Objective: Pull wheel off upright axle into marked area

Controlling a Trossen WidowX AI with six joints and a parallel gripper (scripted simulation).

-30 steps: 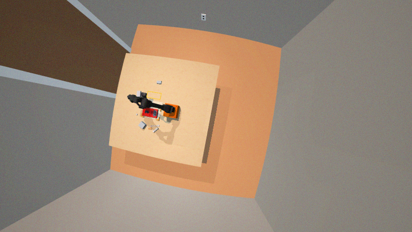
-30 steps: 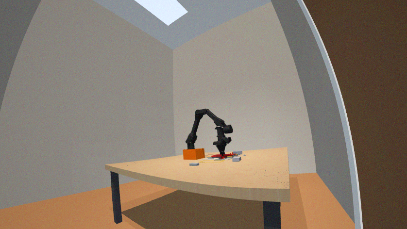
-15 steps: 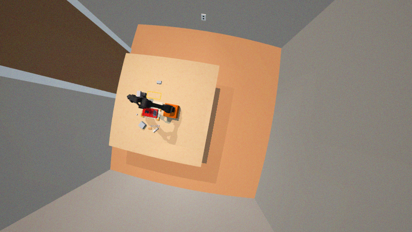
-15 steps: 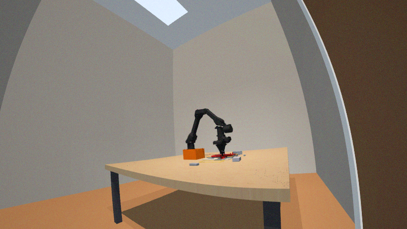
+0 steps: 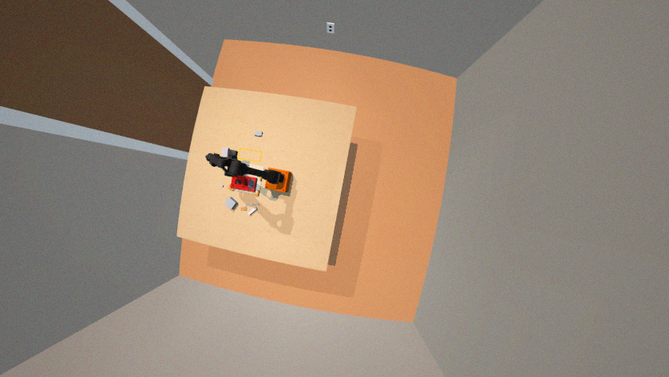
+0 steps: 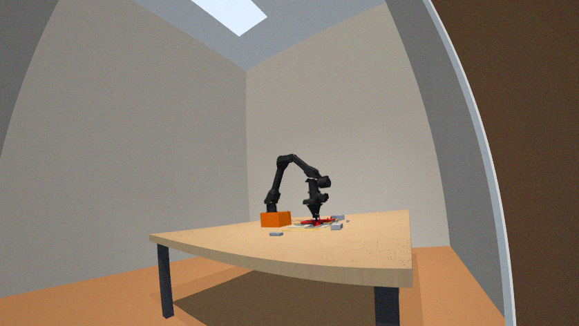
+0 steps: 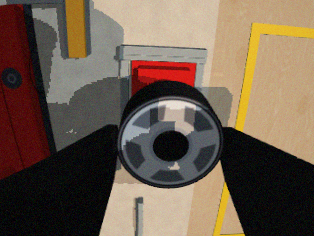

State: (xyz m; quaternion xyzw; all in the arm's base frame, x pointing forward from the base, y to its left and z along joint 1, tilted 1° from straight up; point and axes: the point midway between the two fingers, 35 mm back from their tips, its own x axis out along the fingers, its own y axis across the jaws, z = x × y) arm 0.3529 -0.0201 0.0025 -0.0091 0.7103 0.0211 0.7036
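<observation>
The dark axle is 30 mm below my gripper tip. The rest, counted from my gripper tip: wheel (right at my gripper tip).
</observation>
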